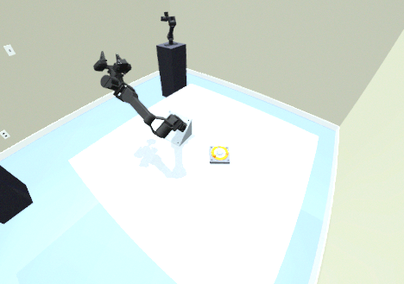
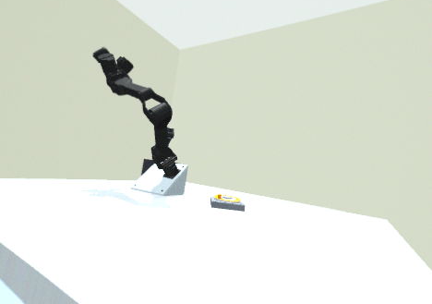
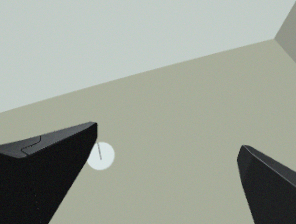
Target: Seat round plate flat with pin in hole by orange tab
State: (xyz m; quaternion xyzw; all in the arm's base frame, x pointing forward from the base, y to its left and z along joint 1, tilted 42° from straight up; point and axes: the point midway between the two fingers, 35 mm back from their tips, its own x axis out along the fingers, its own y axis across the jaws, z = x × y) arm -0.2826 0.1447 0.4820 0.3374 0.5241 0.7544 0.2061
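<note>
Now: the grey square base 58 cm ahead of my gripper tip, 56 cm below it and 22 cm to the left of it.
</note>
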